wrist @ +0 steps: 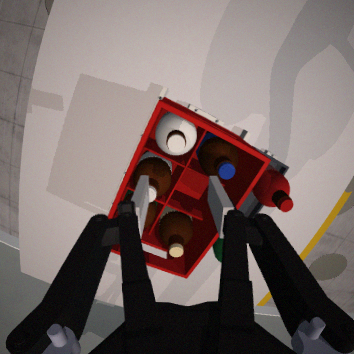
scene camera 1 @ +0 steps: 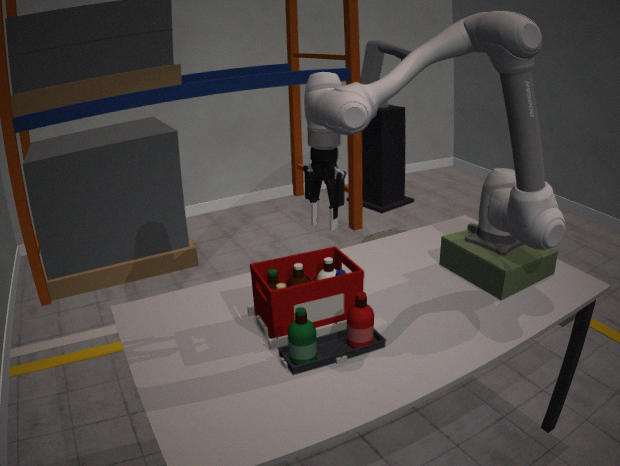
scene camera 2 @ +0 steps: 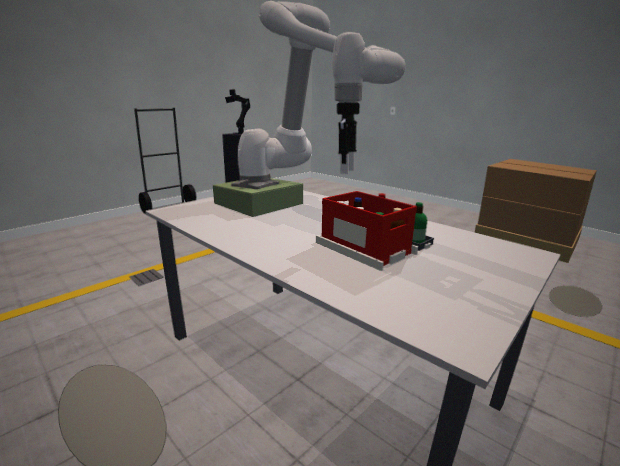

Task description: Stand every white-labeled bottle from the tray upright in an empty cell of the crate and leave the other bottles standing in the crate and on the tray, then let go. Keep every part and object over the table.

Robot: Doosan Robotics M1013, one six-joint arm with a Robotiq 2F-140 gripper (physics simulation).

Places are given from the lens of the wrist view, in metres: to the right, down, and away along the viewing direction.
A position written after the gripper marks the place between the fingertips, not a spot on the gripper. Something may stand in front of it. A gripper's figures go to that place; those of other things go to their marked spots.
gripper [wrist: 178,187]: 0.00, 0.01, 0.21
white bottle [wrist: 174,135]: 0.00, -0.06, 0.31
red bottle [wrist: 271,189]: 0.18, 0.03, 0.39
white-capped brown bottle [wrist: 158,169]: -0.03, -0.01, 0.38
cream-capped brown bottle [wrist: 175,229]: 0.00, 0.10, 0.42
The marked spots on the white-capped brown bottle and the white bottle are 0.09 m apart.
